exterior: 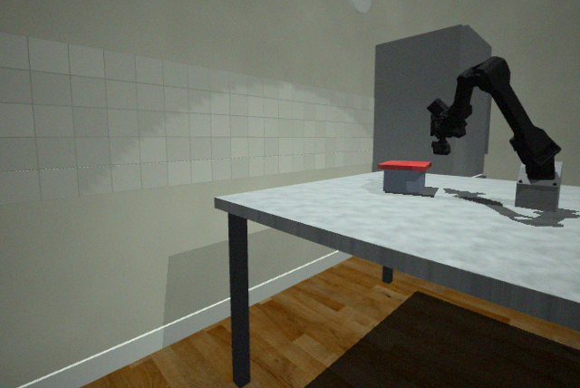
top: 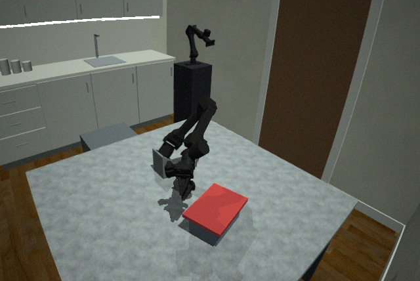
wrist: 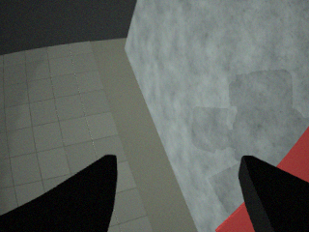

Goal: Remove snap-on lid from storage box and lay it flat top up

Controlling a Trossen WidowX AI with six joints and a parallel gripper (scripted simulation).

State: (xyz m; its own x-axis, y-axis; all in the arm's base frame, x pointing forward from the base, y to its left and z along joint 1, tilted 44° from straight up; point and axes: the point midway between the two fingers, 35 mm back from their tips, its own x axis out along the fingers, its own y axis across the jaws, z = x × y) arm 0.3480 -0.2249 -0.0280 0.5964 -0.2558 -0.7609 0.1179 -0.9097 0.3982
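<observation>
My hand is 80 mm short of the red lid, 110 mm to the right of it and 110 mm above it. Also, from my hand: storage box: 80 mm ahead, 110 mm to the left, 160 mm below.
</observation>
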